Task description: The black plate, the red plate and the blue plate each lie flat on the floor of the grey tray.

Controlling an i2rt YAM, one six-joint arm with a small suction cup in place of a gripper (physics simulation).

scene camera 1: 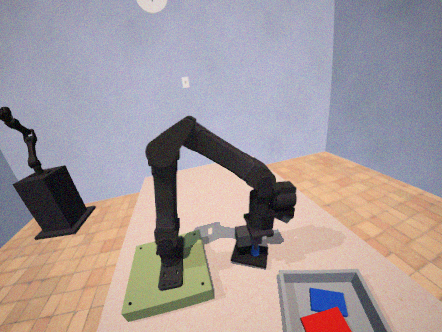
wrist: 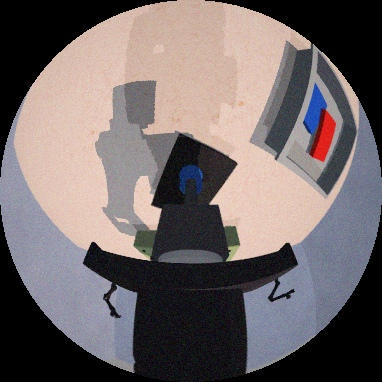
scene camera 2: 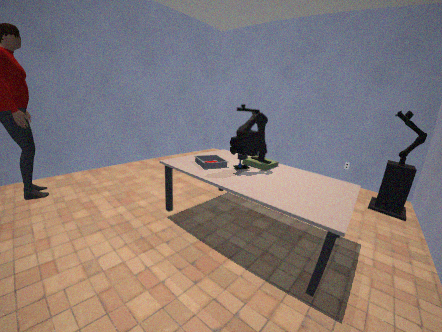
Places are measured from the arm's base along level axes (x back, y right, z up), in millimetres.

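Where they show: end effector, tool point: (scene camera 1: 254, 254) (wrist: 190, 171) (scene camera 2: 239, 168); arm's base, origin of the base link: (scene camera 1: 172, 260) (scene camera 2: 260, 160).
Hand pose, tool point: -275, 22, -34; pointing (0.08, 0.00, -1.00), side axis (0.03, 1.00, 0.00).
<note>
Each offset is from my tool point to the top centre of the thing, as dx, dy, dz. Level surfaces: height alone.
My suction cup (scene camera 1: 254, 251) (wrist: 191, 177) (scene camera 2: 240, 164) sits on the middle of the black plate @(+17, -2, +17) (scene camera 1: 243, 259) (wrist: 215, 167) (scene camera 2: 241, 168) and holds it level, low over the table, between the arm's base and the grey tray @(-106, +251, +37) (scene camera 1: 318, 274) (wrist: 284, 117) (scene camera 2: 202, 161). The tray stands at the front right in scene camera 1. The blue plate @(-135, +202, -1) (scene camera 1: 326, 299) (wrist: 314, 106) lies on the tray floor. The red plate @(-91, +256, +10) (scene camera 1: 326, 321) (wrist: 325, 137) (scene camera 2: 210, 161) lies beside it, and one edge overlaps the blue plate.
The arm stands on a green base plate (scene camera 1: 142, 291) (scene camera 2: 262, 163) (wrist: 141, 240) on the beige table @(dz -13) (scene camera 1: 239, 306). A black stand (scene camera 1: 68, 201) (scene camera 2: 381, 197) is on the tiled floor off the table.
</note>
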